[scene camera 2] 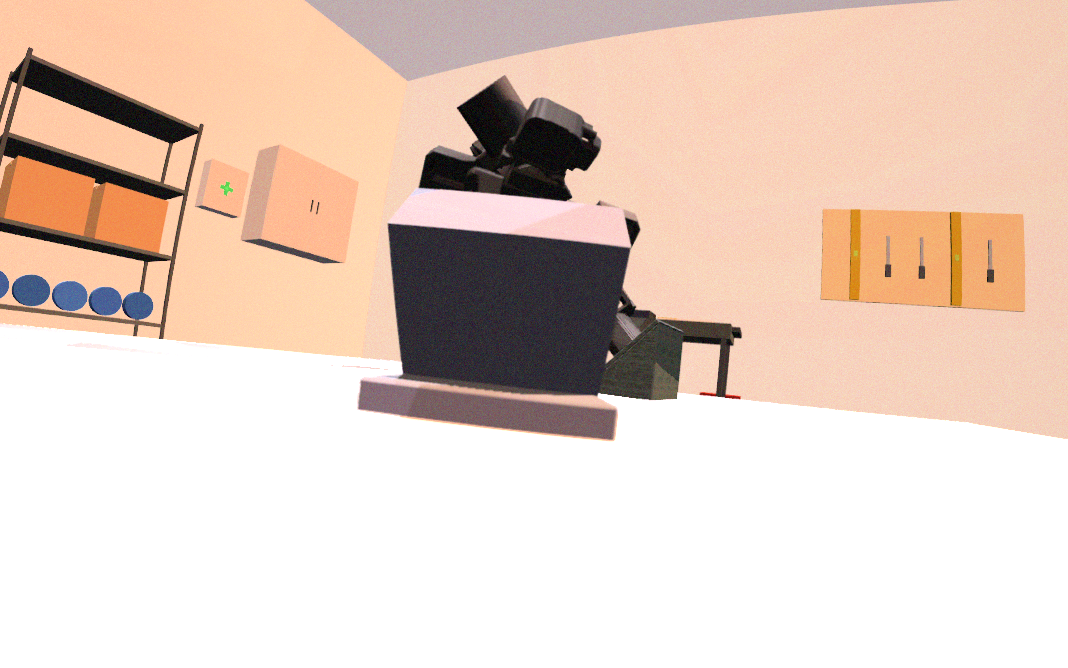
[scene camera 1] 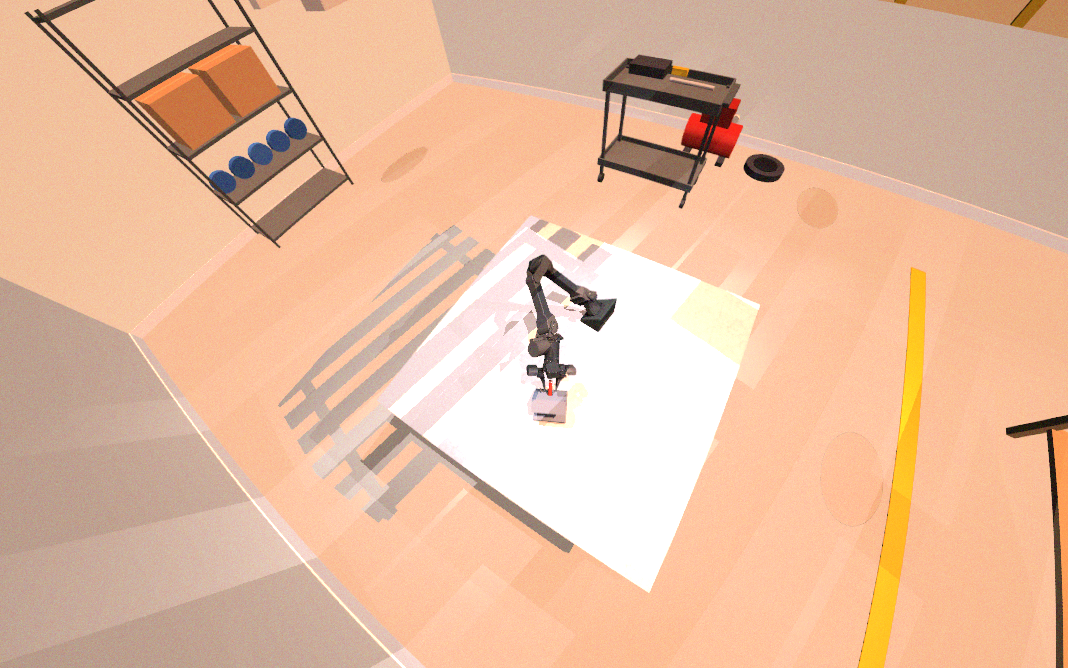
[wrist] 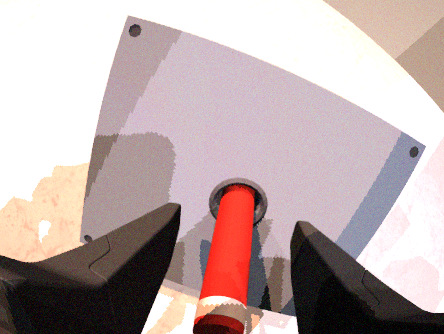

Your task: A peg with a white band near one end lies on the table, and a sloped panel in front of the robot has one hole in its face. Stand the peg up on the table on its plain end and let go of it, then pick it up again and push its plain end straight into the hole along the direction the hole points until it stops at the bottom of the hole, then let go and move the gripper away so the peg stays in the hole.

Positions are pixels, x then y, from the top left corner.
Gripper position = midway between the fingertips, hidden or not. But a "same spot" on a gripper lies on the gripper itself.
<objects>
my gripper: scene camera 2 516,260; scene camera 1; wrist
same spot on my gripper: (wrist: 117,276) = (scene camera 1: 557,380)
</objects>
